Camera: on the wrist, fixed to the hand. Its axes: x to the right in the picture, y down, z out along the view.
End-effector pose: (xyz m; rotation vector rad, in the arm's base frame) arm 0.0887 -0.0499 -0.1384 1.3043 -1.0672 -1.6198
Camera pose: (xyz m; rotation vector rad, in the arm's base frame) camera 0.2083 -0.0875 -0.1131 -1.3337 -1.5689 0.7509
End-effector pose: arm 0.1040 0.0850 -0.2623 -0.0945 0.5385 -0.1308
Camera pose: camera 0.0524 0.1214 -0.3735 0.9593 -0.5992 2.7002
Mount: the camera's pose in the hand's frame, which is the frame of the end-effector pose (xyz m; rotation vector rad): 0.0068 0.0446 -0.1197 -0.2703 0.7593 -2.9830
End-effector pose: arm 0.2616 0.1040 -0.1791 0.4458 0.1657 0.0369
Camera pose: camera 0.2483 0.1957 -0.2673 -0.4987 1.3843 -2.6806
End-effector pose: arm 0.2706 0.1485 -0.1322 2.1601 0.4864 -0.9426
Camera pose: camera 0.3580 0.2075 -0.0598 0.2687 -2.4577 0.3527
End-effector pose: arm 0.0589 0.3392 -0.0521 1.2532 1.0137 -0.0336
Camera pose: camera 0.0133 0.4536 -0.0176 1.4545 -2.1940 1.4872
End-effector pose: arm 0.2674 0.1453 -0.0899 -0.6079 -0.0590 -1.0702
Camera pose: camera 0.2792 0.0957 -0.2072 -0.1738 0.0767 2.1286
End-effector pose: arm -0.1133 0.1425 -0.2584 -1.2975 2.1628 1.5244
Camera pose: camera -0.1133 0.0424 -0.1787 -2.2804 -1.1391 -0.3328
